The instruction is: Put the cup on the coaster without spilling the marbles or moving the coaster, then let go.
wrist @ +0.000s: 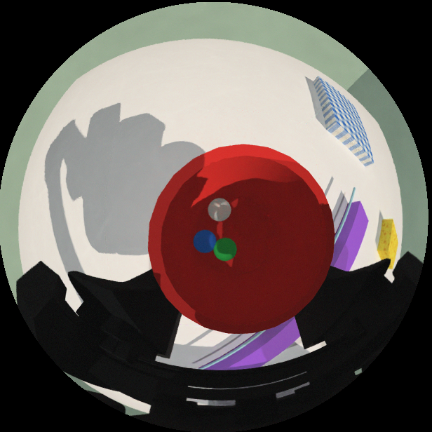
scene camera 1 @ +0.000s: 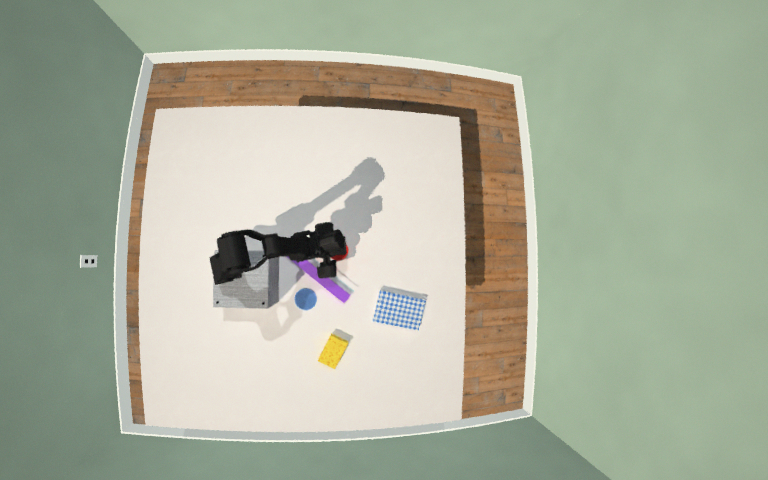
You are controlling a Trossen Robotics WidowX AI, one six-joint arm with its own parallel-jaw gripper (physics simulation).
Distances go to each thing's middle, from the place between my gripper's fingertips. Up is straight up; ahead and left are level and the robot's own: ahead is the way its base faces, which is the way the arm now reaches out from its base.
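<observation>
Long purple bar [scene camera 1: 334,285]: my gripper 70 mm past it, 70 mm to the left of it.
</observation>
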